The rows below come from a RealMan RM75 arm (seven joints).
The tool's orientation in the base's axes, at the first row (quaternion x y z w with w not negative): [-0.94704, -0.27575, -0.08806, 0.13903]
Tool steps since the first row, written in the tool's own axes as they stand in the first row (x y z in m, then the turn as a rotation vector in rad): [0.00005, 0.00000, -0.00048, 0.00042, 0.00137, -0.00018]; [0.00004, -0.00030, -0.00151, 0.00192, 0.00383, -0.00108]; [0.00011, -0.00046, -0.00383, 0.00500, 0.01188, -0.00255]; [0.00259, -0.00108, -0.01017, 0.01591, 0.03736, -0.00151]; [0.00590, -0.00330, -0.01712, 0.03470, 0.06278, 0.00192]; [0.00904, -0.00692, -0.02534, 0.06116, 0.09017, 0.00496]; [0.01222, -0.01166, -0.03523, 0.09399, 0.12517, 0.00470]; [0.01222, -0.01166, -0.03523, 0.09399, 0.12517, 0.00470]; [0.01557, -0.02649, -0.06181, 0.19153, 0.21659, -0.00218]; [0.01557, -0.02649, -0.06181, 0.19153, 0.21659, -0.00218]
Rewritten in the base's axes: [0.00000, -0.00012, 0.00047, 0.00108, -0.00096, -0.00002]; [-0.00027, -0.00021, 0.00150, 0.00360, -0.00248, 0.00067]; [-0.00051, -0.00077, 0.00375, 0.01043, -0.00792, 0.00108]; [0.00065, -0.00101, 0.01048, 0.03354, -0.02279, -0.00272]; [0.00156, 0.00027, 0.01834, 0.06338, -0.03293, -0.00685]; [0.00146, 0.00220, 0.02765, 0.10066, -0.04098, -0.00917]; [0.00062, 0.00453, 0.03880, 0.14710, -0.05304, -0.00844]; [0.00062, 0.00453, 0.03880, 0.14710, -0.05304, -0.00844]; [-0.00709, 0.00991, 0.06794, 0.27766, -0.08061, 0.00218]; [-0.00709, 0.00991, 0.06794, 0.27766, -0.08061, 0.00218]
